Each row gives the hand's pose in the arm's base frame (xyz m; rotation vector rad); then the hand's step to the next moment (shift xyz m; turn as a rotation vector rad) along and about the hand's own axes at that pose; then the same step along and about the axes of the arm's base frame.
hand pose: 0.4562 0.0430 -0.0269 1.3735 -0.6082 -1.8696
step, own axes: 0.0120 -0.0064 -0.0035 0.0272 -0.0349 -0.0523
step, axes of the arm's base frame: -0.0005 -0.0052 -0.0130 0.0354 0.0029 -0.0586
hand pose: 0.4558 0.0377 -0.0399 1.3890 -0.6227 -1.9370
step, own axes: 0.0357 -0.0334 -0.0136 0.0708 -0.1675 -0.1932
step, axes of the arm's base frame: -0.0027 -0.0044 -0.0505 0.1277 0.0586 -0.2251
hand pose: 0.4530 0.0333 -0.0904 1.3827 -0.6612 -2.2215
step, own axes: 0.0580 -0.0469 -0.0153 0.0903 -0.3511 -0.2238
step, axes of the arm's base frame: -0.0149 0.0002 -0.0747 0.1268 0.1869 -0.3612
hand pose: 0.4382 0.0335 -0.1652 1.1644 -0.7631 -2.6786
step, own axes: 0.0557 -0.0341 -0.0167 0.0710 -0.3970 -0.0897
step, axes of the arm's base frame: -0.0239 0.0060 -0.0627 0.0485 0.2861 -0.2941
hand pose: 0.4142 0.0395 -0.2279 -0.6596 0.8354 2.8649
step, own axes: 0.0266 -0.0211 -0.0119 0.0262 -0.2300 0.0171
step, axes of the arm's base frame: -0.0153 0.0106 -0.0308 0.0153 0.2029 -0.1117
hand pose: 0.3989 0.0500 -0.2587 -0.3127 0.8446 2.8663
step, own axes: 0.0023 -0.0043 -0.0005 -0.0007 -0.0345 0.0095
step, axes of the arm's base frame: -0.0013 0.0035 -0.0032 0.0057 0.0339 -0.0100
